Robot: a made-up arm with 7 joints. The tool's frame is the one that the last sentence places.
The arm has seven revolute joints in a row. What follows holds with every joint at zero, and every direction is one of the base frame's. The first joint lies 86 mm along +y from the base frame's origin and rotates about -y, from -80 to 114.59 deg. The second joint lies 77 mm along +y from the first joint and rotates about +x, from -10 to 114.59 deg. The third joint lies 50 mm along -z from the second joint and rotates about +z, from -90 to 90 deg. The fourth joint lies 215 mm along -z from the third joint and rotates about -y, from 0 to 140 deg. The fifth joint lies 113 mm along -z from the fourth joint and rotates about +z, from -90 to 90 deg. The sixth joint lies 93 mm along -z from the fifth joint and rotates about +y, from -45 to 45 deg. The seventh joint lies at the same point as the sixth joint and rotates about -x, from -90 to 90 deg. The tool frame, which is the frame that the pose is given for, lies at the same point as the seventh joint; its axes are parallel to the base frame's.
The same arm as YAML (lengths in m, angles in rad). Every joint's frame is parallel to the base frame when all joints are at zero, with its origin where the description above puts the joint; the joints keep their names.
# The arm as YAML. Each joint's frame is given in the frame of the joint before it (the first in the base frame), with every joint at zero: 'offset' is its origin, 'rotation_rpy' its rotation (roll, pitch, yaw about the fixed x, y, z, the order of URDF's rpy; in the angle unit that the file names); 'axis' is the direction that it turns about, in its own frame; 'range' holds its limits. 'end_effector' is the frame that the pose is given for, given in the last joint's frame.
length_unit: m
angle_unit: rad
chain:
  - id: joint 1
    offset: [0.0, 0.086, 0.0]
    rotation_rpy: [0.0, 0.0, 0.0]
    axis: [0.0, -1.0, 0.0]
    range: [-1.3963, 2.0]
  - id: joint 2
    offset: [0.0, 0.077, 0.0]
    rotation_rpy: [0.0, 0.0, 0.0]
    axis: [1.0, 0.0, 0.0]
    range: [-0.1745, 2.0]
  - id: joint 3
    offset: [0.0, 0.0, -0.05]
    rotation_rpy: [0.0, 0.0, 0.0]
    axis: [0.0, 0.0, 1.0]
    range: [-1.5708, 1.5708]
  - id: joint 4
    offset: [0.0, 0.0, -0.215]
    rotation_rpy: [0.0, 0.0, 0.0]
    axis: [0.0, -1.0, 0.0]
    range: [0.0, 2.4435]
  - id: joint 5
    offset: [0.0, 0.0, -0.113]
    rotation_rpy: [0.0, 0.0, 0.0]
    axis: [0.0, 0.0, 1.0]
    range: [-1.5708, 1.5708]
  - id: joint 6
    offset: [0.0, 0.0, -0.093]
    rotation_rpy: [0.0, 0.0, 0.0]
    axis: [0.0, 1.0, 0.0]
    range: [-0.7854, 0.7854]
  - id: joint 7
    offset: [0.0, 0.0, 0.0]
    rotation_rpy: [0.0, 0.0, 0.0]
    axis: [-1.0, 0.0, 0.0]
    range: [-1.5708, 1.5708]
end_effector:
  offset: [0.0, 0.0, 0.0]
  rotation_rpy: [0.0, 0.0, 0.0]

